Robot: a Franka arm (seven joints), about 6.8 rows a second.
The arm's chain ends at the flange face. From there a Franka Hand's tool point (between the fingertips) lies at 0.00 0.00 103.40 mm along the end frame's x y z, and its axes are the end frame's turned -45 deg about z.
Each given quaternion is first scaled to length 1.
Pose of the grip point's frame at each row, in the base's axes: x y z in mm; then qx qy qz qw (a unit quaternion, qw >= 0):
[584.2 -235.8 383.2 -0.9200 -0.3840 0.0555 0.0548]
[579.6 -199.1 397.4 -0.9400 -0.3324 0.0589 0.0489]
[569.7 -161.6 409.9 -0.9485 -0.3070 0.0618 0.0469]
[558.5 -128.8 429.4 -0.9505 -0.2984 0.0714 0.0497]
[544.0 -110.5 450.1 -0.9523 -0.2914 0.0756 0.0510]
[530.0 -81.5 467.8 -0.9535 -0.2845 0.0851 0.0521]
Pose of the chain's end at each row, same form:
[599.1 -241.8 485.3 -0.9969 -0.0027 0.0722 0.0294]
[594.4 -204.6 499.6 -0.9957 0.0526 0.0731 0.0226]
[584.8 -166.9 512.1 -0.9938 0.0793 0.0750 0.0197]
[575.6 -134.2 531.2 -0.9923 0.0881 0.0850 0.0186]
[562.0 -116.0 551.8 -0.9913 0.0952 0.0894 0.0182]
[549.8 -86.8 569.1 -0.9898 0.1020 0.0986 0.0156]

